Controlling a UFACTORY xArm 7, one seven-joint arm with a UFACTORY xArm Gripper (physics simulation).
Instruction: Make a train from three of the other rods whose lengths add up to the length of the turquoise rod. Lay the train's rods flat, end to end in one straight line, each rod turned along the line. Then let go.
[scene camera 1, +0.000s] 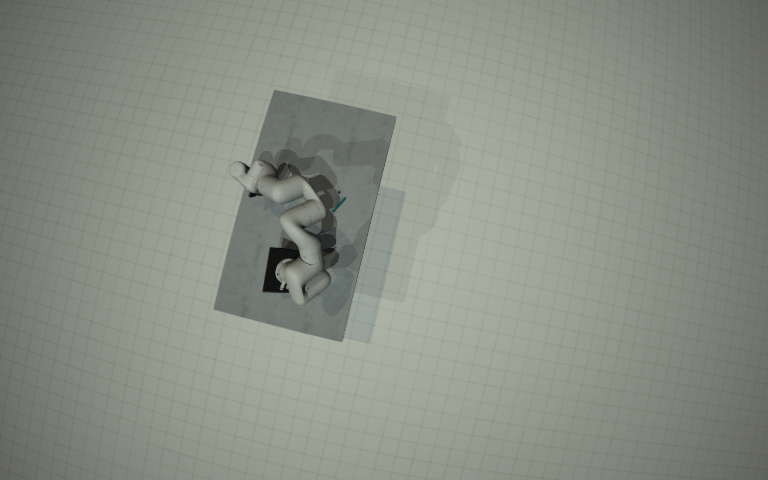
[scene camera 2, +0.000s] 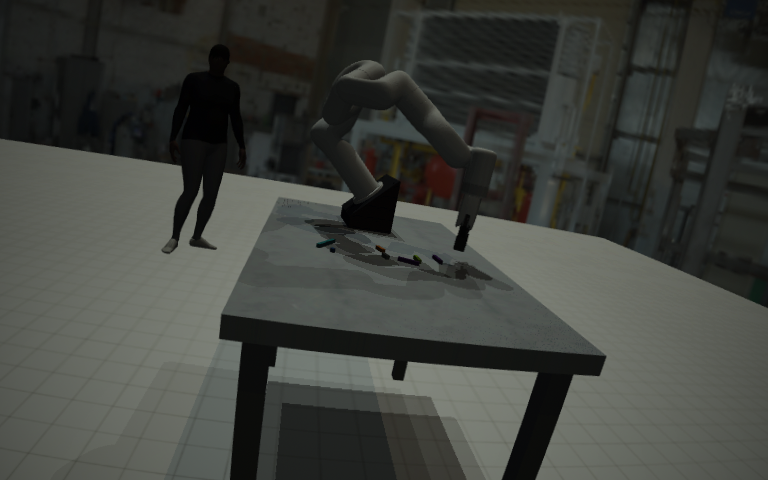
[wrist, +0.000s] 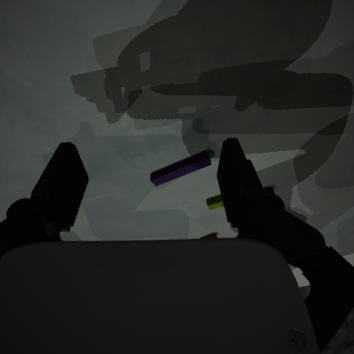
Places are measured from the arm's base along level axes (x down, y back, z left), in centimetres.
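Pixels of known places: gripper, fingertip midpoint: (scene camera 2: 459, 247) (wrist: 150, 157); arm's base, link origin: (scene camera 2: 368, 193).
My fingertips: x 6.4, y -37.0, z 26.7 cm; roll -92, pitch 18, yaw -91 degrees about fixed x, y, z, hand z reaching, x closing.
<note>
For each thing: its top centre in the pictures, then the offset to it from my fingertips. Level surfaces: height alone.
- turquoise rod, top centre: (scene camera 2: 326, 241) (scene camera 1: 338, 204) dx +3.9, dy -3.1, dz -38.6 cm
- small dark blue piece, top centre: (scene camera 2: 333, 248) (scene camera 1: 339, 191) dx +3.9, dy -9.7, dz -36.6 cm
- orange rod, top centre: (wrist: 204, 242) (scene camera 2: 380, 247) dx +3.9, dy +0.6, dz -22.9 cm
- small dark rod, top centre: (scene camera 2: 386, 254) dx +3.9, dy -6.5, dz -21.9 cm
- lime rod, top centre: (wrist: 228, 201) (scene camera 2: 417, 257) dx +3.9, dy -4.3, dz -12.6 cm
- grey table, surface height: dx +4.9 cm
The turquoise rod (scene camera 1: 339, 204) (scene camera 2: 325, 242) lies on the table, with a small dark blue piece (scene camera 1: 339, 191) (scene camera 2: 332, 249) near it. An orange rod (scene camera 2: 380, 248) (wrist: 209, 236) lies near a small dark rod (scene camera 2: 385, 255). A purple rod (scene camera 2: 408, 260) lies close to a lime rod (scene camera 2: 416, 257) (wrist: 215, 202). Another purple rod (scene camera 2: 437, 258) (wrist: 181, 169) lies apart, nearer the gripper. My gripper (scene camera 2: 460, 249) (wrist: 150, 157) is open and empty, above the table. In the wrist view its right finger partly hides the lime rod and its housing partly hides the orange one.
The grey table (scene camera 1: 334, 110) (scene camera 2: 339, 316) carries my arm's black base (scene camera 1: 272, 257) (scene camera 2: 373, 209). The arm hides part of the tabletop in the overhead view. A person (scene camera 2: 209, 107) stands on the floor beyond the table. Dark shadows fall across the rods.
</note>
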